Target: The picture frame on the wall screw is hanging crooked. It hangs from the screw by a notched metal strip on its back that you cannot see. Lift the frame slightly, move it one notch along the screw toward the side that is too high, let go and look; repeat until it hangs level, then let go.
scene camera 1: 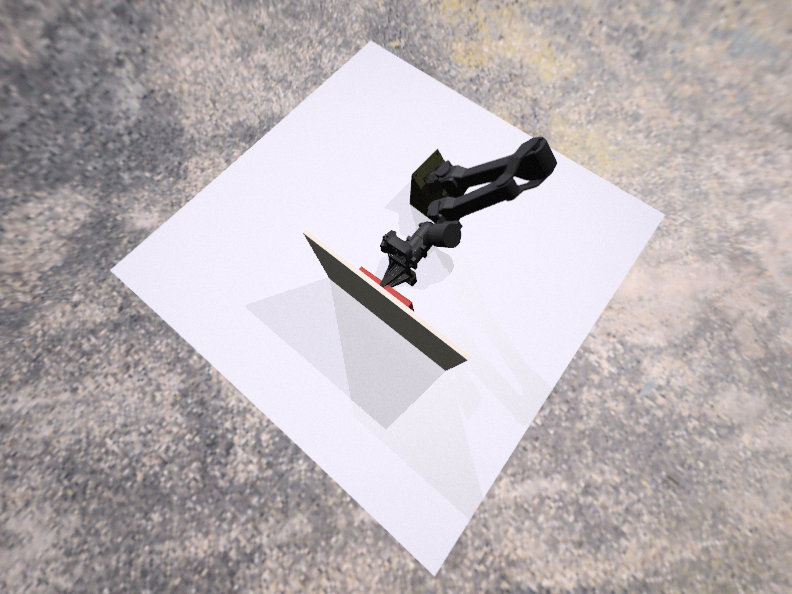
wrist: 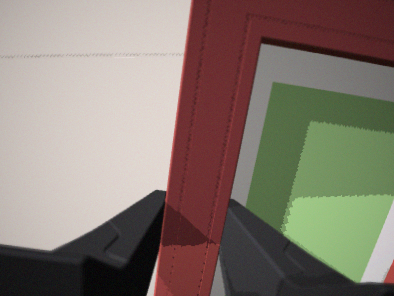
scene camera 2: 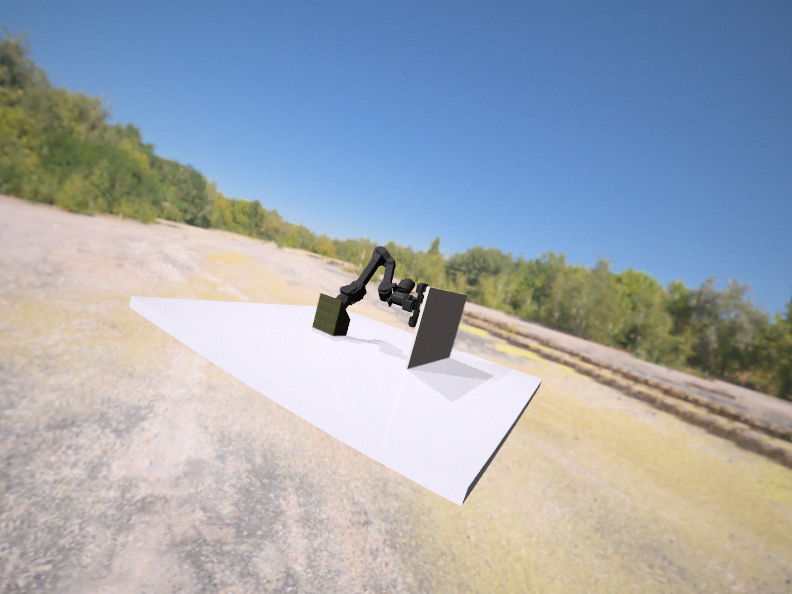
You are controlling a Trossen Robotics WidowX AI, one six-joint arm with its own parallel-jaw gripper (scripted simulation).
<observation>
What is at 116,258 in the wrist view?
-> My gripper.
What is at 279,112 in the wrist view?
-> A picture frame.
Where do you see a wall panel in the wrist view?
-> At 96,96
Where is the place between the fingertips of my gripper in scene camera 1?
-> At 382,288
</observation>
